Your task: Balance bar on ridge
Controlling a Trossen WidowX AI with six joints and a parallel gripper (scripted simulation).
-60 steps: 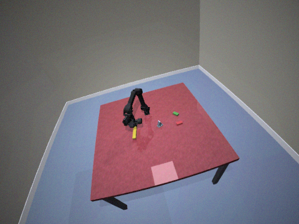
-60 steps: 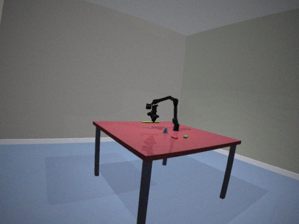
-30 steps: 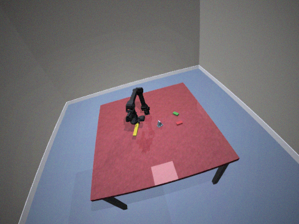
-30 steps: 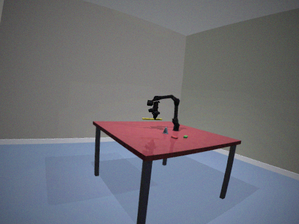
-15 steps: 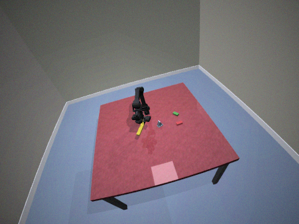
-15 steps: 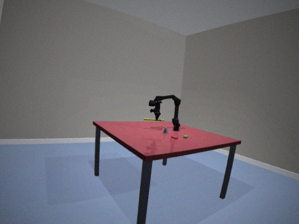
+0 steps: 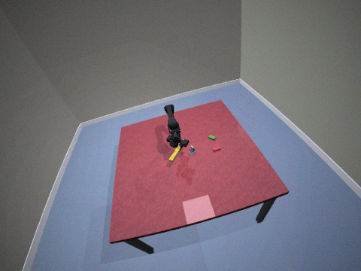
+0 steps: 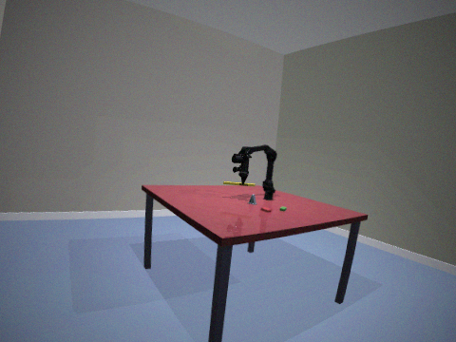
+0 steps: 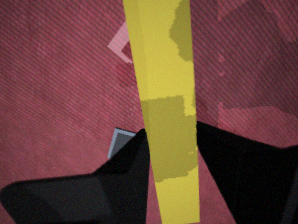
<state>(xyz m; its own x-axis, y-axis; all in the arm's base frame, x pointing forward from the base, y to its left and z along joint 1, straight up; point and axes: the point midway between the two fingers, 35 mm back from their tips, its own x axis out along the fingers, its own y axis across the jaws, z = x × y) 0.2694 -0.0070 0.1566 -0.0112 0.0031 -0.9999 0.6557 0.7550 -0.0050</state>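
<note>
Right now the yellow bar is 20 mm to the right of my gripper tip and 20 mm ahead of it. Round my gripper tip: red block: 310 mm to the left, 110 mm below, 30 mm ahead; green block: 330 mm to the left, 120 mm behind, 110 mm below.
</note>
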